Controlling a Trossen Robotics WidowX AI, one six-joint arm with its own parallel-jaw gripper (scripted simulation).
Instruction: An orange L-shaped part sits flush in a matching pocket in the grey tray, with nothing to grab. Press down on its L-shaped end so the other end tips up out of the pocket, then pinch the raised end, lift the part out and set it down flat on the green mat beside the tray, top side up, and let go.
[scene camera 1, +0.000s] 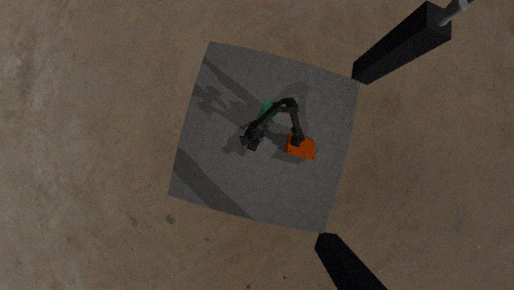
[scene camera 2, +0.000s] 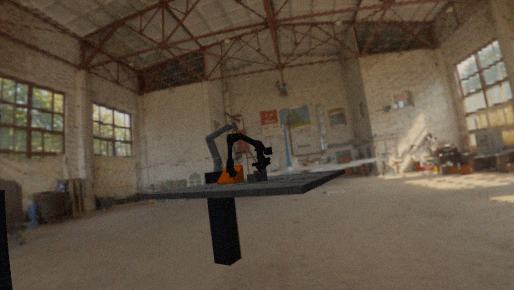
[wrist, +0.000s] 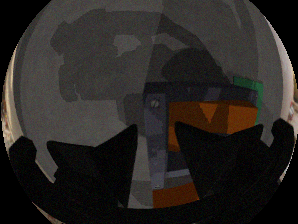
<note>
I see my gripper (wrist: 156, 127) and an orange L-shaped part (wrist: 229, 116).
</note>
